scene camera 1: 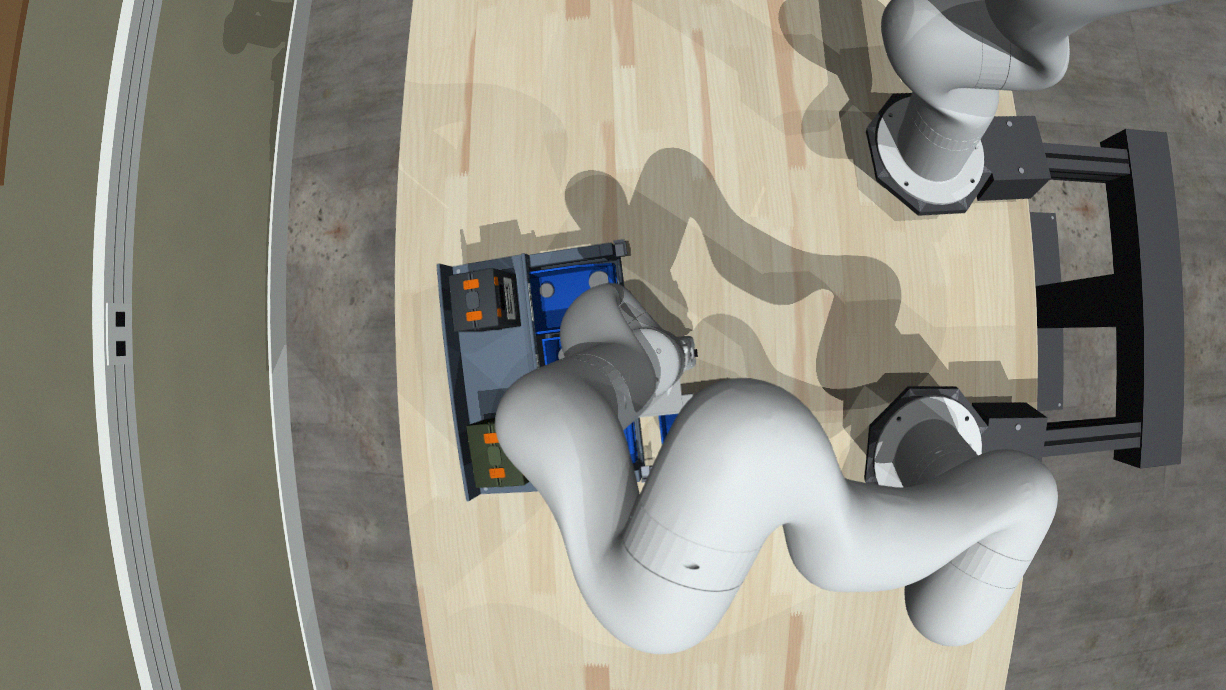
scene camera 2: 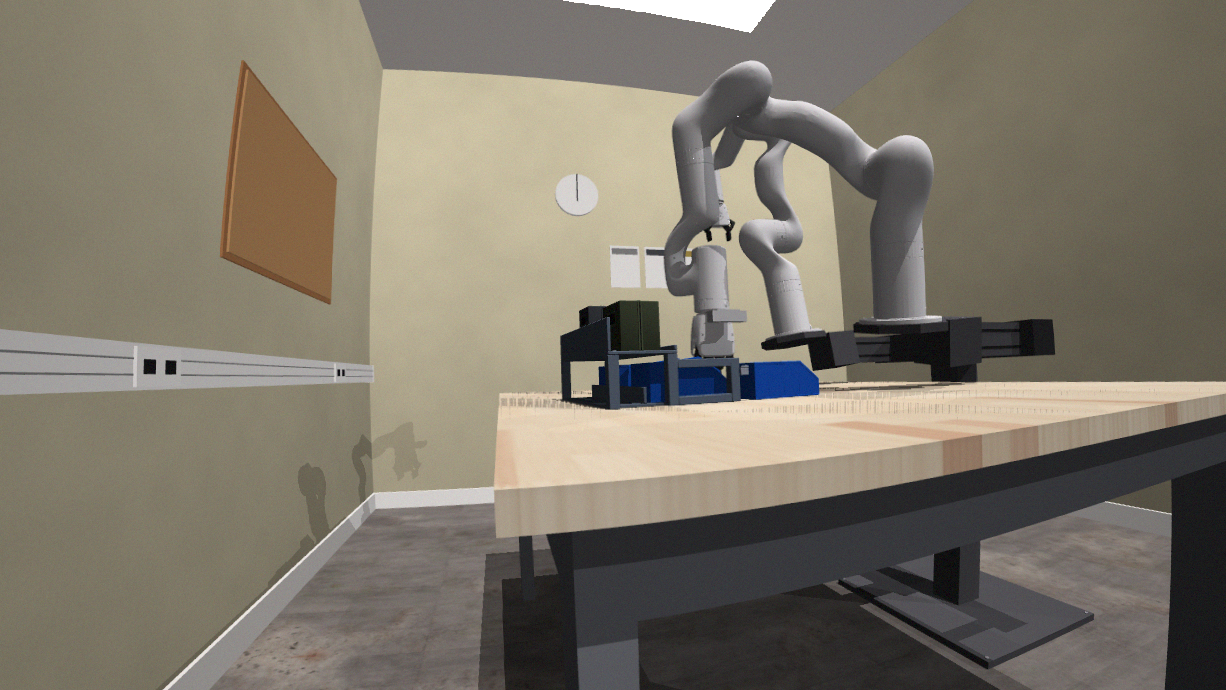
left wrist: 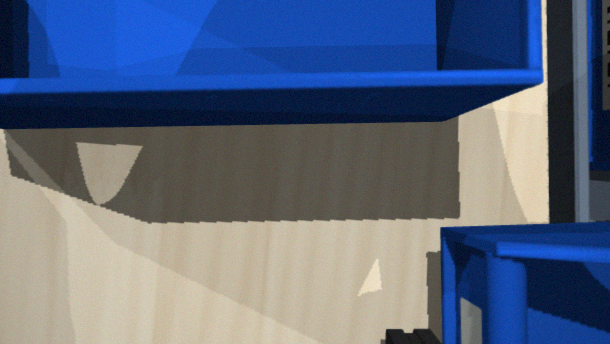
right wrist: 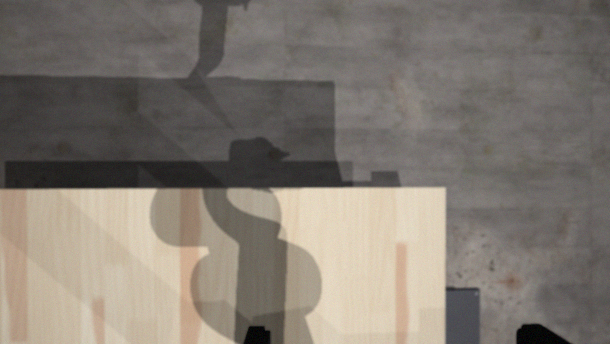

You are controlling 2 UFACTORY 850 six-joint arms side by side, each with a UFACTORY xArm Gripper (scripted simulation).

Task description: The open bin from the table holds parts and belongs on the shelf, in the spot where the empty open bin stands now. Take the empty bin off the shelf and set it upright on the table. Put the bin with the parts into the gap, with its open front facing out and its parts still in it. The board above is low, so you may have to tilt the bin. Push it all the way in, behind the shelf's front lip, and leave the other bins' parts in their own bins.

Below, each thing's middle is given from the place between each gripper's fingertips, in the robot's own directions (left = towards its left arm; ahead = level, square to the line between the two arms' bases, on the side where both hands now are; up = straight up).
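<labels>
There is the grey shelf (scene camera 2: 592,342), and counted from my left hand it is 30 mm to the left, 30 mm above and 180 mm ahead.
From my right hand, the shelf is 56 cm ahead, 81 cm to the left and 56 cm below. Going by its middle, the grey shelf is nearer to my left hand than to my right hand.
</labels>
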